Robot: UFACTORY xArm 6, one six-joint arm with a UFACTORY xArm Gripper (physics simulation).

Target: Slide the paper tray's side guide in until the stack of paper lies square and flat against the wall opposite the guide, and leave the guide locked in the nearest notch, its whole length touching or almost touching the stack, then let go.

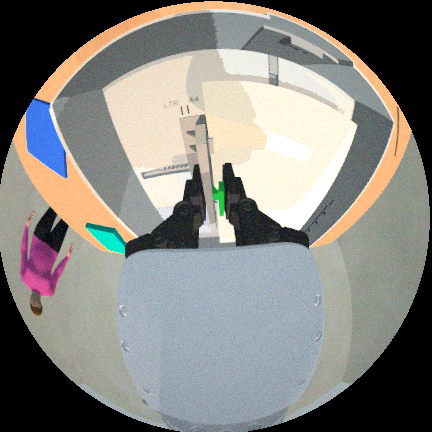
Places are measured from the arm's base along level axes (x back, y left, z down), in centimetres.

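Pixels of known places: gripper, between the fingertips: (212, 176).
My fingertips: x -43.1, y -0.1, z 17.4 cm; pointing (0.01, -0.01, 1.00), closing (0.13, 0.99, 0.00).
Observation:
For each thing: its top centre in the pictures, then the offset to it from my fingertips. "pt": a spot on its surface instead. Level surfaces: height alone.
- paper tray, a spot on its surface: (85, 130) pt dx +6.2, dy -11.4, dz -0.5 cm
- paper, centre of its top: (281, 195) dx -2.7, dy +9.3, dz +1.1 cm
- beige-grey side guide, a spot on its surface: (202, 145) pt dx +3.9, dy -1.0, dz -2.4 cm
- notched strip, a spot on its surface: (165, 171) pt dx -3.0, dy -6.2, dz +5.1 cm
- grey end stop, a spot on its surface: (273, 70) pt dx +11.2, dy +4.5, dz +3.6 cm
- teal block, centre of its top: (110, 243) dx -29.2, dy -34.2, dz +3.7 cm
- orange table, height of its surface: dz +5.5 cm
The paper tray (85, 130) has dark grey walls and a beige floor. The cream stack of paper (300, 185) lies right of the side guide, looks flat, and its right edge runs along the right wall. The beige-grey side guide (202, 145) stands upright along the stack's left edge, touching or nearly touching it where visible. Its far end is below the LTR and A4 marks. A notched strip (165, 171) shows to its left. My gripper (212, 176) is shut on the guide, with its green tab (221, 192) between the fingers. Whether the guide is locked in a notch is hidden.
A grey end stop (273, 70) stands beyond the stack's far edge. A dark grey part (300, 47) is at the far right wall. A blue block (45, 137) and a teal block (107, 237) lie on the orange table (42, 185) left of the tray. A person (42, 262) is at the left.

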